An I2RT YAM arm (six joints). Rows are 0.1 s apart.
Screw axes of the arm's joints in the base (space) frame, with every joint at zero. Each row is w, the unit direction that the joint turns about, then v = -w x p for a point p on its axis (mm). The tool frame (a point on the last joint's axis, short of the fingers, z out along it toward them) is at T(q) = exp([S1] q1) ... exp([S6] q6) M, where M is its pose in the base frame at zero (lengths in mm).
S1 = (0, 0, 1, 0.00, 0.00, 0.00)
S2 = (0, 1, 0, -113.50, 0.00, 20.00)
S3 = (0, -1, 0, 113.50, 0.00, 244.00)
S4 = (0, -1, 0, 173.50, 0.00, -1.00)
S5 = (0, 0, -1, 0.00, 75.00, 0.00)
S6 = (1, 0, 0, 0.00, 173.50, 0.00)
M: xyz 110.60 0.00 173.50 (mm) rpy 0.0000 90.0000 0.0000 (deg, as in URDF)
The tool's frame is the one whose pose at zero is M.
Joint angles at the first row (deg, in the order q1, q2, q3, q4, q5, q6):
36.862, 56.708, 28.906, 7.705, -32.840, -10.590
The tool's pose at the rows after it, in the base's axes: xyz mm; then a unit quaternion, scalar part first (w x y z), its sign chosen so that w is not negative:
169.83 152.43 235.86 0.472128 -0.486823 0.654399 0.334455
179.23 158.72 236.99 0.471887 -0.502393 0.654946 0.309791
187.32 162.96 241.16 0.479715 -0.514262 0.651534 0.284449
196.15 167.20 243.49 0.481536 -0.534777 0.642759 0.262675
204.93 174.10 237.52 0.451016 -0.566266 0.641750 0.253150
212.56 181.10 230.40 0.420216 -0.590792 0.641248 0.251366
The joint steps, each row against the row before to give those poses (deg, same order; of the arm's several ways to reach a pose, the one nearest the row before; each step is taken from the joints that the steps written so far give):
0.217, 3.343, 2.316, -1.990, 0.174, -3.716
0.044, 3.192, 2.624, -1.377, 1.573, -3.475
-0.130, 2.074, 2.381, -0.941, 1.750, -3.103
-0.371, 2.472, 2.493, -1.376, 0.481, -4.109
-0.045, 4.022, 3.081, -4.414, -0.940, -4.634
0.110, 3.891, 2.711, -3.716, -1.005, -3.453

